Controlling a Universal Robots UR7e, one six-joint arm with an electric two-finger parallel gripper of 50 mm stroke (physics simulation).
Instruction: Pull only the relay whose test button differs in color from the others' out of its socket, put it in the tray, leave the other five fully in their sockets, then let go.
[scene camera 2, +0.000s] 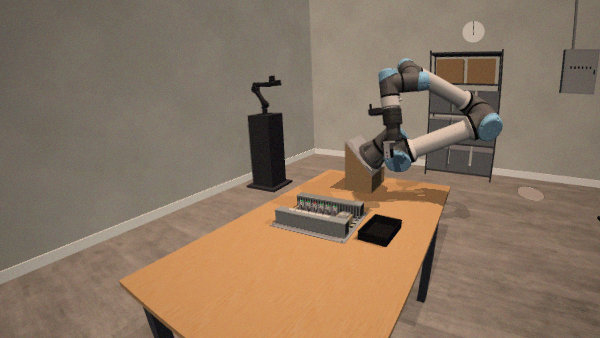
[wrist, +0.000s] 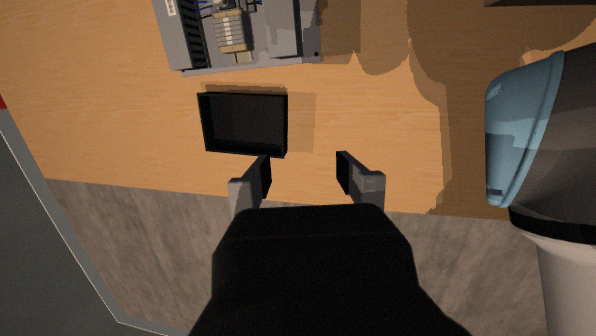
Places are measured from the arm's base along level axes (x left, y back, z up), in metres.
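Pixels of known places: gripper, fingertip midpoint: (scene camera 2: 389, 158) (wrist: 303, 166); arm's base, origin of the base link: (scene camera 2: 369, 157).
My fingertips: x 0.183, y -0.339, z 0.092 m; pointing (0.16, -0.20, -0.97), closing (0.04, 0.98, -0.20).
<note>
For each thing: its middle in the pictures, then the offset to it from my fingertips. "*": a spot on its surface instead.
- leftmost relay, body centre: (scene camera 2: 301, 205) dx -0.328, dy -0.141, dz -0.203 m
- rightmost relay, body centre: (scene camera 2: 334, 212) dx -0.177, dy -0.141, dz -0.203 m
- black tray, body centre: (wrist: 244, 124) (scene camera 2: 380, 229) dx +0.016, dy -0.154, dz -0.233 m
- grey front duct, body centre: (scene camera 2: 310, 221) dx -0.239, dy -0.227, dz -0.218 m
- rear duct, surface spot: (scene camera 2: 356, 207) * dx -0.109, dy -0.074, dz -0.199 m
- beige terminal block, body centre: (wrist: 232, 30) dx -0.138, dy -0.141, dz -0.222 m
Six relays stand in a row between two grey ducts in the scene view, small in the picture. One relay (scene camera 2: 314, 205), third from the left, shows a red spot on top, while the others, such as the leftmost relay (scene camera 2: 302, 202) and the rightmost relay (scene camera 2: 334, 209), show green. All six appear to stand in their sockets. The relays do not show in the wrist view. The black tray (scene camera 2: 373, 241) (wrist: 245, 125) lies on the table beside the panel and is empty. My gripper (scene camera 2: 388, 150) (wrist: 303, 166) is open and empty, high above the table, fingers pointing down.
The grey front duct (scene camera 2: 310, 221) and rear duct (scene camera 2: 356, 207) stand up on both sides of the relay row. A beige terminal block (wrist: 230, 30) sits at the panel's tray end. The arm's base stands on a wooden block (scene camera 2: 356, 172) at the table's far end.
</note>
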